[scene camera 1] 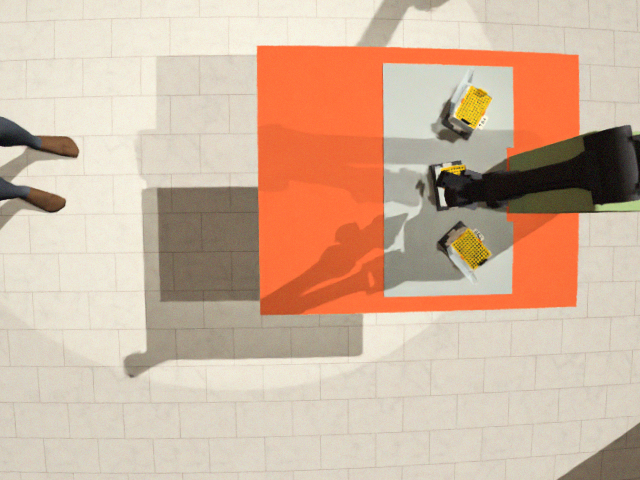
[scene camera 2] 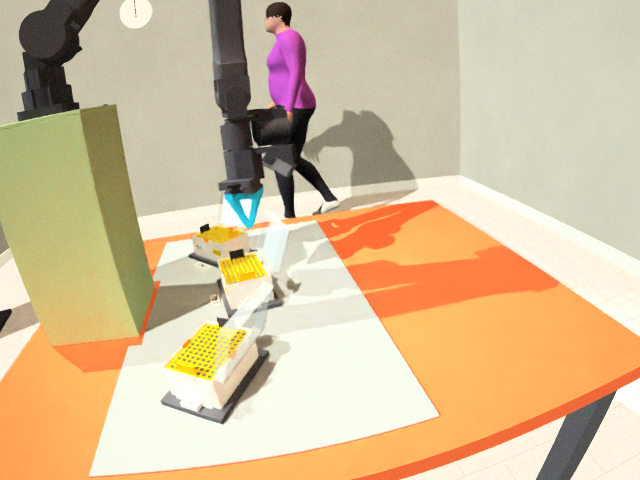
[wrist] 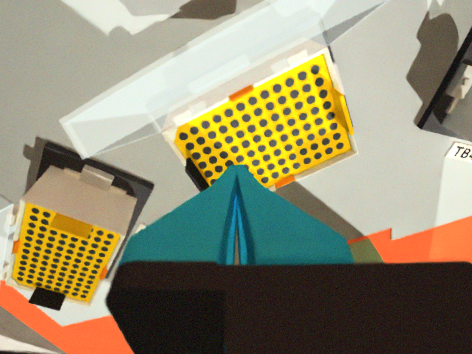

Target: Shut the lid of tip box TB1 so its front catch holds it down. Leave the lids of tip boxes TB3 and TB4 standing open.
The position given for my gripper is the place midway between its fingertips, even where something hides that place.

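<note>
Scene camera 1 gives me a pale grey mat (scene camera 1: 416, 97). In scene camera 2 I can see my gripper (scene camera 2: 249, 227) along with the mat (scene camera 2: 333, 375). The wrist view has my gripper (wrist: 236, 176) in it too, and the mat (wrist: 390, 66).
</note>
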